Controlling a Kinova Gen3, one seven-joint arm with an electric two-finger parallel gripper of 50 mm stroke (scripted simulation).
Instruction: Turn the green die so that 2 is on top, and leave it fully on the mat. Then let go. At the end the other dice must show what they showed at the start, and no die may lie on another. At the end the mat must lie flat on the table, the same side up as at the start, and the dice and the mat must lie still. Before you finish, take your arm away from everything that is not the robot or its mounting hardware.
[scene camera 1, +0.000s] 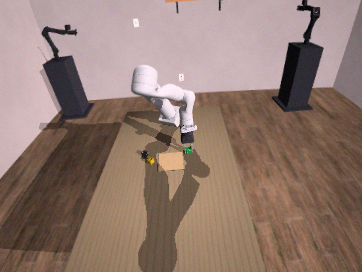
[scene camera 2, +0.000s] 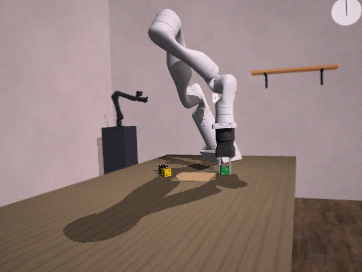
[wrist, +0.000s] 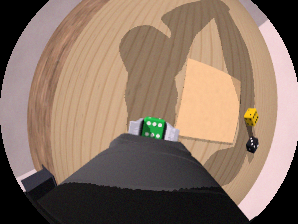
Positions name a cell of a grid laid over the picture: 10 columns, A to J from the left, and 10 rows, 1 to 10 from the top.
Scene:
My gripper (wrist: F6) is 18 cm from the lens. A tan mat (wrist: H5): 20 cm from the lens.

